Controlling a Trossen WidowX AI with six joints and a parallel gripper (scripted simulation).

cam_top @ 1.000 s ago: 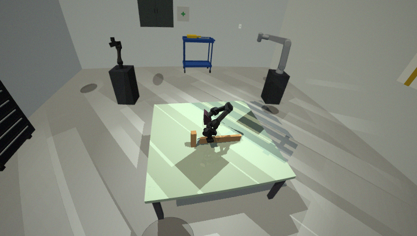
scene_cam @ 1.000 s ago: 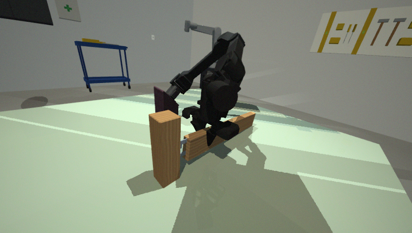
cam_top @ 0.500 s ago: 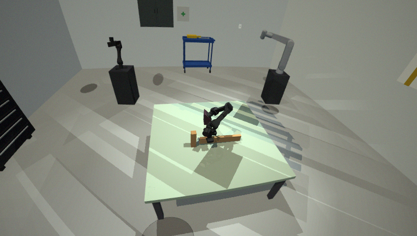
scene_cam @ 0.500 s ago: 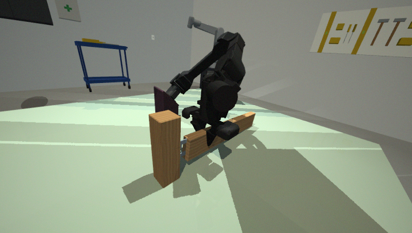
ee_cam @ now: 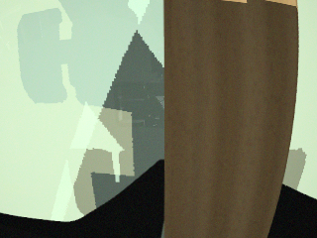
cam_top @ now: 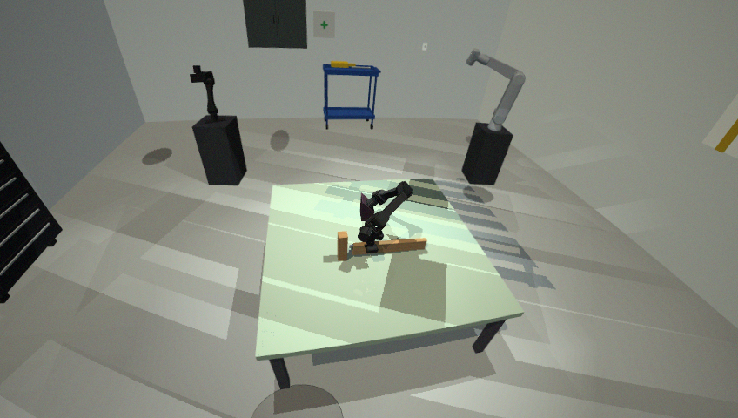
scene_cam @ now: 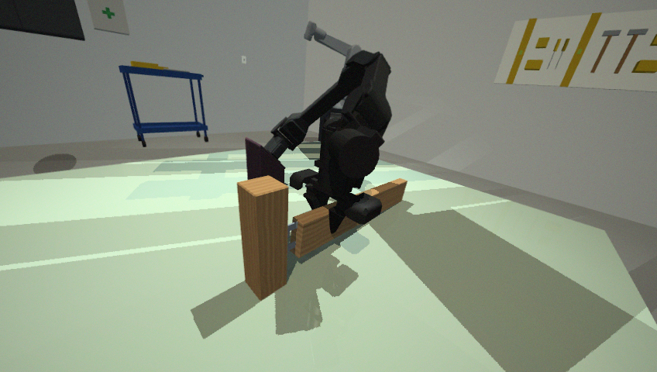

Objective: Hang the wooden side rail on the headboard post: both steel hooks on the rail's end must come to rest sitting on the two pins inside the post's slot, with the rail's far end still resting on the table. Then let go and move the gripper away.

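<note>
My gripper tip is now 20 mm short of the wooden headboard post, 140 mm to the left of it and 40 mm below it.
</note>
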